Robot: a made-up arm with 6 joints. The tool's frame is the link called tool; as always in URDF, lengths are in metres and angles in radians. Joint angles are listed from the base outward.
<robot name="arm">
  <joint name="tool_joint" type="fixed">
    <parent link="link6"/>
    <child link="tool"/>
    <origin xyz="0 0 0" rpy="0 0 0"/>
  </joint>
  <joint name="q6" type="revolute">
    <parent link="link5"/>
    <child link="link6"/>
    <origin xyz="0.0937 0.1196 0" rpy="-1.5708 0 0"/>
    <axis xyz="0 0 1"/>
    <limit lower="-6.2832" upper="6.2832"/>
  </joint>
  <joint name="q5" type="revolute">
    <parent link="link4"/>
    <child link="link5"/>
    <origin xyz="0 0 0" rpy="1.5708 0 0"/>
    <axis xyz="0 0 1"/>
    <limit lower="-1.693" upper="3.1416"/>
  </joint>
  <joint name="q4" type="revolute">
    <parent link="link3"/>
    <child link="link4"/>
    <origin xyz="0.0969 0.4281 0" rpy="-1.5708 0 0"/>
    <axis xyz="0 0 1"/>
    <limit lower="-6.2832" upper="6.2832"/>
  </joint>
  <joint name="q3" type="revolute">
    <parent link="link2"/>
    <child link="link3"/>
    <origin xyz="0.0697 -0.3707 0" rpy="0 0 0"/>
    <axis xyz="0 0 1"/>
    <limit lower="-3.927" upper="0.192"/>
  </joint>
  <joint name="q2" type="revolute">
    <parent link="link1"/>
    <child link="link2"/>
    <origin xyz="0 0 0" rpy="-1.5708 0 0"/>
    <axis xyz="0 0 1"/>
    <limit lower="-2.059" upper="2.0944"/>
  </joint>
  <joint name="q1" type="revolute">
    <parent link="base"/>
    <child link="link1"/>
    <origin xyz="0 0 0.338" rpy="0 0 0"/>
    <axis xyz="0 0 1"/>
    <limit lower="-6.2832" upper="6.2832"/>
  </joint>
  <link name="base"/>
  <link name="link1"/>
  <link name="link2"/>
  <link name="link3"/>
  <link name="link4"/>
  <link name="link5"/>
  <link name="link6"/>
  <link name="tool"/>
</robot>
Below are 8 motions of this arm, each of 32 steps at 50 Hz.
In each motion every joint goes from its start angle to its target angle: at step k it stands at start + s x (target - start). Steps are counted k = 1, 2, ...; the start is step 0. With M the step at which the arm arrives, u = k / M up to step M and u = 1 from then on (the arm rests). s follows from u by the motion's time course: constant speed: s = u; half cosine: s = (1 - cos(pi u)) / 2; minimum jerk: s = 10 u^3 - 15 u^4 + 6 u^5.
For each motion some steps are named. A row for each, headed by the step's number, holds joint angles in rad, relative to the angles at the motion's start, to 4 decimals.
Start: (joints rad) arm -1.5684 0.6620 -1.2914 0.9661 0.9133 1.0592
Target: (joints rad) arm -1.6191 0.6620 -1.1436 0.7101 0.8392 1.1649
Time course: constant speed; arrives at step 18
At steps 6, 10, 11, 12, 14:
6: -0.0169 0.0000 0.0493 -0.0853 -0.0247 0.0352
10: -0.0282 0.0000 0.0821 -0.1422 -0.0412 0.0587
11: -0.0310 0.0000 0.0903 -0.1564 -0.0453 0.0646
12: -0.0338 0.0000 0.0985 -0.1707 -0.0494 0.0705
14: -0.0394 0.0000 0.1150 -0.1991 -0.0576 0.0822

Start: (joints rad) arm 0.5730 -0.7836 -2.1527 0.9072 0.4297 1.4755
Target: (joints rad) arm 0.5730 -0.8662 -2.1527 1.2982 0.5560 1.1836
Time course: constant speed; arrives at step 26
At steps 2, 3, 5, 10, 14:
2: 0.0000 -0.0064 0.0000 0.0301 0.0097 -0.0225
3: 0.0000 -0.0095 0.0000 0.0451 0.0146 -0.0337
5: 0.0000 -0.0159 0.0000 0.0752 0.0243 -0.0561
10: 0.0000 -0.0318 0.0000 0.1504 0.0486 -0.1123
14: 0.0000 -0.0445 0.0000 0.2105 0.0680 -0.1572

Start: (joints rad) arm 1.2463 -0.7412 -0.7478 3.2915 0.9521 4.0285
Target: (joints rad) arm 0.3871 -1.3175 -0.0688 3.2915 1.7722 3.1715
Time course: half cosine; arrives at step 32
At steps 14, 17, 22, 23, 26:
14: -0.3458 -0.2319 0.2733 0.0000 0.3301 -0.3449
17: -0.4717 -0.3164 0.3728 0.0000 0.4502 -0.4705
22: -0.6683 -0.4482 0.5281 0.0000 0.6379 -0.6666
23: -0.7021 -0.4710 0.5549 0.0000 0.6702 -0.7003
26: -0.7868 -0.5277 0.6218 0.0000 0.7510 -0.7848

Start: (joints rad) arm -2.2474 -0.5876 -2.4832 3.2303 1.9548 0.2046
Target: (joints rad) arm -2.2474 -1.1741 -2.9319 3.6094 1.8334 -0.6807
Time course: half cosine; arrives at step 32
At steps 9, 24, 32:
9: 0.0000 -0.1072 -0.0820 0.0693 -0.0222 -0.1618
24: 0.0000 -0.5006 -0.3830 0.3236 -0.1036 -0.7557
32: 0.0000 -0.5865 -0.4487 0.3791 -0.1214 -0.8853

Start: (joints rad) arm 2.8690 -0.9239 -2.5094 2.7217 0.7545 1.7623
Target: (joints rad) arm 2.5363 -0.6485 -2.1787 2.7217 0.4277 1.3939
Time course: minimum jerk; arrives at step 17
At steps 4, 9, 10, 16, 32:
4: -0.0295 0.0244 0.0293 0.0000 -0.0290 -0.0326
9: -0.1847 0.1529 0.1835 0.0000 -0.1814 -0.2045
10: -0.2203 0.1823 0.2189 0.0000 -0.2164 -0.2439
16: -0.3321 0.2749 0.3301 0.0000 -0.3262 -0.3677
32: -0.3327 0.2754 0.3307 0.0000 -0.3268 -0.3684

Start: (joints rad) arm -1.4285 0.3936 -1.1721 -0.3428 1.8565 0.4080
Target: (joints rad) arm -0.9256 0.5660 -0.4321 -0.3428 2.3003 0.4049
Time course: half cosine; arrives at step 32
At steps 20, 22, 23, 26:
20: 0.3477 0.1192 0.5116 0.0000 0.3068 -0.0021
22: 0.3911 0.1341 0.5756 0.0000 0.3452 -0.0024
23: 0.4110 0.1409 0.6047 0.0000 0.3627 -0.0025
26: 0.4605 0.1579 0.6776 0.0000 0.4064 -0.0028

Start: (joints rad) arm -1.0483 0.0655 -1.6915 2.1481 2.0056 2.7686
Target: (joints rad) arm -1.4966 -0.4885 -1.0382 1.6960 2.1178 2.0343
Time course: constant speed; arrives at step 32
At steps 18, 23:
18: -0.2522 -0.3116 0.3675 -0.2543 0.0631 -0.4130
23: -0.3222 -0.3982 0.4696 -0.3249 0.0806 -0.5278

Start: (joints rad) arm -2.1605 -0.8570 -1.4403 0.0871 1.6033 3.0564
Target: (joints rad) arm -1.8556 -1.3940 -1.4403 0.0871 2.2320 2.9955
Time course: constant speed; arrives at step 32
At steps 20, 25, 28, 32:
20: 0.1906 -0.3356 0.0000 0.0000 0.3929 -0.0381
25: 0.2382 -0.4195 0.0000 0.0000 0.4912 -0.0476
28: 0.2668 -0.4699 0.0000 0.0000 0.5501 -0.0533
32: 0.3049 -0.5370 0.0000 0.0000 0.6287 -0.0609

